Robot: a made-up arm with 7 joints. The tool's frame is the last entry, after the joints.
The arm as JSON. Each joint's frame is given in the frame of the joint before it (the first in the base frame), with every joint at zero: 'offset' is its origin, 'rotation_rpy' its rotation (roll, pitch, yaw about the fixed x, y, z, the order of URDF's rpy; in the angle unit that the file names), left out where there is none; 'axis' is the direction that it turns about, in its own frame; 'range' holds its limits. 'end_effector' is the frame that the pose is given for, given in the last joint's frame.
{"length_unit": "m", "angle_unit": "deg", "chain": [
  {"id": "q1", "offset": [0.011, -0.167, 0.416], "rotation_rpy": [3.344, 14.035, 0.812], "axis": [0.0, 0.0, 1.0], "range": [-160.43, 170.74]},
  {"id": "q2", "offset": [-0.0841, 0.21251, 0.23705], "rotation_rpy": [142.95, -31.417, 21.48], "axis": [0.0, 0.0, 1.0], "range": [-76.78, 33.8]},
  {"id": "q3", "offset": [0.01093, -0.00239, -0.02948], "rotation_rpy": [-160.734, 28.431, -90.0], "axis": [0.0, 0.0, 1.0], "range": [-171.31, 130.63]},
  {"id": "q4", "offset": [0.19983, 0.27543, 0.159], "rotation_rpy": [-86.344, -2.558, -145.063], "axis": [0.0, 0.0, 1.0], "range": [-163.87, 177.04]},
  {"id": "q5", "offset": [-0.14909, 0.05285, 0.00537], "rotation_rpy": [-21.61, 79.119, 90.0], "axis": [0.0, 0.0, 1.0], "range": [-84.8, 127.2]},
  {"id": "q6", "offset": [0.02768, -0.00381, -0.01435], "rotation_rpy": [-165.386, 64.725, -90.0], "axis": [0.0, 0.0, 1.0], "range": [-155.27, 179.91]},
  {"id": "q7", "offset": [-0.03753, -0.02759, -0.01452], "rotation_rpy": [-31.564, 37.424, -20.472], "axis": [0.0, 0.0, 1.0], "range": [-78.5, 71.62]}
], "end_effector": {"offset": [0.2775, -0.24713, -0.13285], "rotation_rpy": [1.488, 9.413, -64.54]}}
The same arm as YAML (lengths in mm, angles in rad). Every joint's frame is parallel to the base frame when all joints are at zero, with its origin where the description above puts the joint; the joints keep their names.
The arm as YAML. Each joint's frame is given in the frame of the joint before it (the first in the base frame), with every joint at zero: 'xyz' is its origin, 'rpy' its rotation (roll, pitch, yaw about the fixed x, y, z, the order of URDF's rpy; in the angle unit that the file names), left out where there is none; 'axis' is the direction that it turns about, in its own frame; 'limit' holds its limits. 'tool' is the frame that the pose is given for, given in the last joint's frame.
units:
  length: mm
  angle: rad
joints:
  - name: q1
    type: revolute
    origin:
      xyz: [11.0, -167.0, 416.0]
    axis: [0.242899, -0.0549, 0.968497]
    limit:
      lower: -2.8
      upper: 2.98
  - name: q2
    type: revolute
    origin:
      xyz: [-24.0, 198.0, 262.0]
    axis: [0.424122, -0.361918, -0.830142]
    limit:
      lower: -1.3401
      upper: 0.5899
  - name: q3
    type: revolute
    origin:
      xyz: [-3.0, 16.0, 27.0]
    axis: "+z"
    limit:
      lower: -2.9899
      upper: 2.2799
  - name: q4
    type: revolute
    origin:
      xyz: [-324.0, 104.0, 159.0]
    axis: [0.596892, 0.799789, 0.063699]
    limit:
      lower: -2.8601
      upper: 3.0899
  - name: q5
    type: revolute
    origin:
      xyz: [-112.0, 95.0, -59.0]
    axis: [-0.121999, 0.383396, -0.915491]
    limit:
      lower: -1.48
      upper: 2.2201
  - name: q6
    type: revolute
    origin:
      xyz: [-11.0, -29.0, 5.0]
    axis: [-0.803587, 0.076199, 0.59029]
    limit:
      lower: -2.71
      upper: 3.14
  - name: q7
    type: revolute
    origin:
      xyz: [-16.0, -3.0, -46.0]
    axis: [-0.120596, -0.065098, 0.990565]
    limit:
      lower: -1.3701
      upper: 1.25
tool:
  origin:
    xyz: [48.0, -361.0, -152.0]
    rpy: [0.1239, 0.263, -1.866]

